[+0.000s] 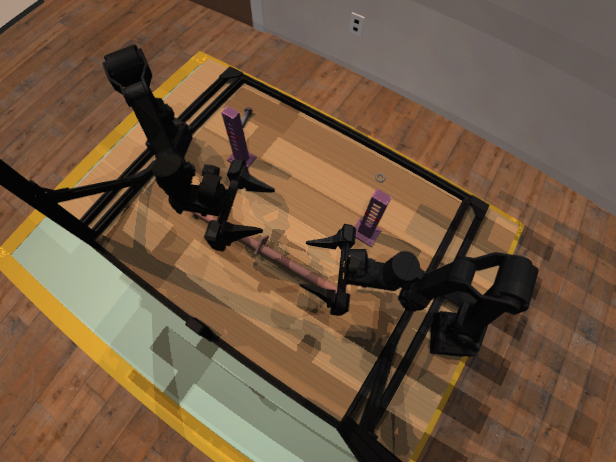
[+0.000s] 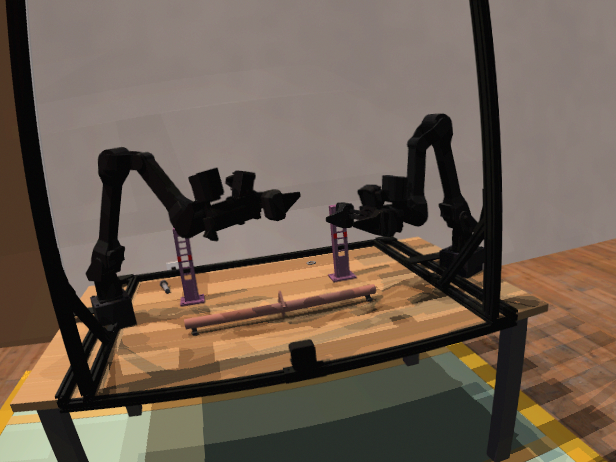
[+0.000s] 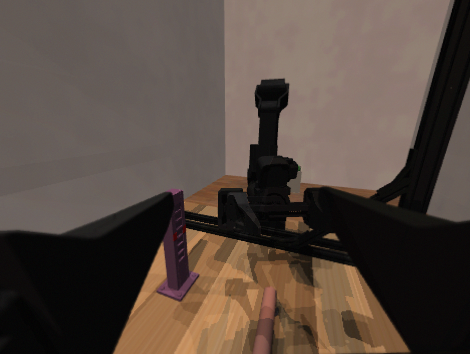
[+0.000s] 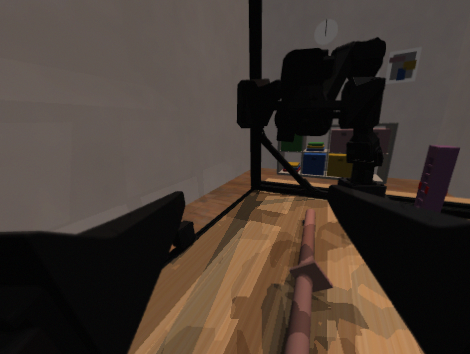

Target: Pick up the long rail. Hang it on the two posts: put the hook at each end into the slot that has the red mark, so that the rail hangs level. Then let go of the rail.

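Where they show: left gripper, between the fingertips: (image 1: 268, 209) (image 2: 289, 193) (image 3: 245, 196) (image 4: 329, 84); right gripper, between the fingertips: (image 1: 302, 263) (image 2: 339, 222) (image 3: 298, 230) (image 4: 254, 195); left arm's base, origin of its link: (image 2: 109, 297) (image 4: 360, 181); right arm's base, origin of its link: (image 1: 459, 333).
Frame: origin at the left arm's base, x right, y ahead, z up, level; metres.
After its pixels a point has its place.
Note:
The long pink rail (image 1: 285, 262) @[x 0.307, y 0.446, z -0.037 m] (image 2: 240, 314) @[x 0.254, y 0.266, z -0.042 m] (image 3: 263, 330) @[x 0.326, y 0.519, z -0.036 m] (image 4: 301, 310) @[x 0.297, y 0.430, z -0.036 m] lies along the table, with a flat plate at its middle and a small dark hook under each end. The purple left post (image 1: 240, 142) @[x 0.013, y 0.248, z 0.035 m] (image 2: 189, 291) @[x 0.010, y 0.225, z -0.039 m] (image 4: 440, 180) @[x 0.006, y 0.251, z 0.080 m] and purple right post (image 1: 367, 230) @[x 0.175, y 0.643, z -0.028 m] (image 2: 342, 268) @[x 0.173, y 0.638, z -0.043 m] (image 3: 176, 265) @[x 0.167, y 0.622, z -0.006 m] stand upright behind it, each with a column of slots and red marks. My left gripper (image 1: 268, 210) @[x 0.286, y 0.416, z 0.223 m] is open and empty, above the rail's left half. My right gripper (image 1: 304, 264) @[x 0.355, y 0.501, z 0.147 m] (image 4: 254, 195) @[x 0.355, y 0.501, z 0.147 m] is open and empty, above the rail's right half.
A black frame (image 1: 320, 112) @[x -0.219, y 0.438, z -0.052 m] (image 2: 240, 385) @[x 0.474, y 0.147, z -0.085 m] surrounds the work area on the wooden table (image 2: 525, 299) @[x 0.670, y 0.827, z -0.074 m]. A small grey ring (image 1: 380, 177) @[x -0.036, y 0.663, z -0.073 m] (image 2: 311, 262) @[x -0.016, y 0.656, z -0.071 m] lies behind, between the posts. A dark bolt-like piece (image 1: 246, 116) @[x -0.156, y 0.204, z -0.059 m] (image 2: 165, 286) @[x -0.140, y 0.196, z -0.057 m] lies by the left post.

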